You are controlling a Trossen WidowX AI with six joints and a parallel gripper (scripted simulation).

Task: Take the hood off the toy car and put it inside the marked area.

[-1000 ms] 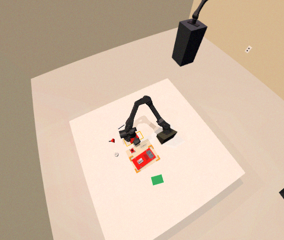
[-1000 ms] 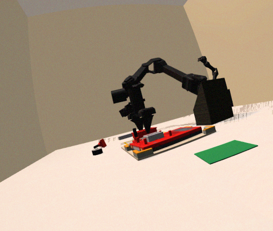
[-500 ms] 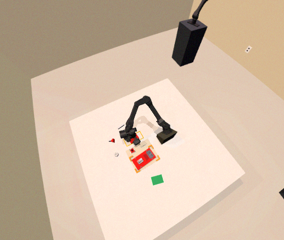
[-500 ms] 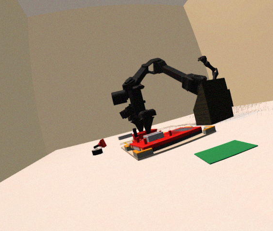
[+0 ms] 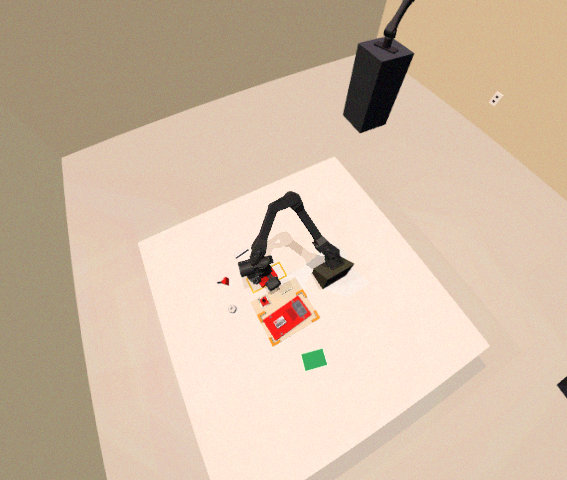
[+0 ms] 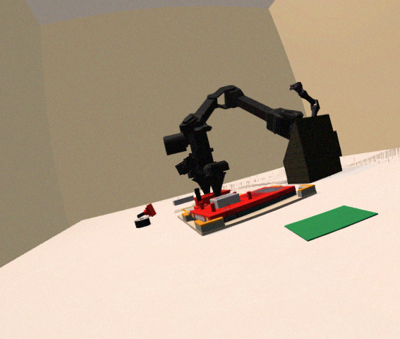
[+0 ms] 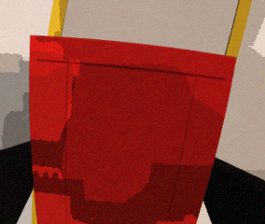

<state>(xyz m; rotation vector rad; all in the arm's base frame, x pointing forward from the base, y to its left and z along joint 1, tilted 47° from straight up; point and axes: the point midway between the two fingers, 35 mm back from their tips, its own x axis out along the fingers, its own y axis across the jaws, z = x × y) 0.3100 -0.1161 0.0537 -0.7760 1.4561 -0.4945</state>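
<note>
Now: the hood right at my gripper tip. Round my gripper tip: green patch: 40 mm behind, 430 mm to the left, 10 mm below; then grey bar: 70 mm ahead, 180 mm to the right; then black wheel: 210 mm ahead, 70 mm to the left.
</note>
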